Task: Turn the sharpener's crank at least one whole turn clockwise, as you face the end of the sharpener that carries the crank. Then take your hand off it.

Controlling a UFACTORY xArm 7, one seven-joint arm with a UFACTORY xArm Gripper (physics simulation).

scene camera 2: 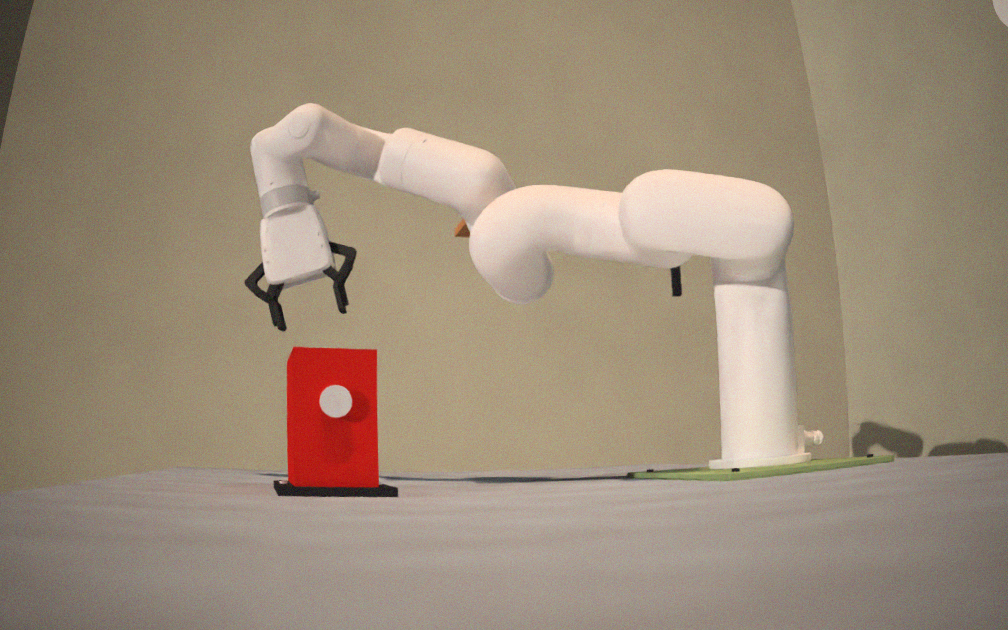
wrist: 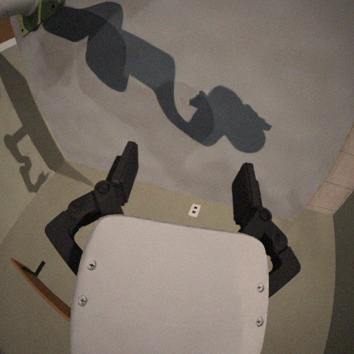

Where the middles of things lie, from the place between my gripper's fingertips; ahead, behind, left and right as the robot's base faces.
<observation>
Right now the red pencil sharpener (scene camera 2: pixel 332 439) is 320 mm to the left of my hand, 150 mm below it and 30 mm ahead of it.
</observation>
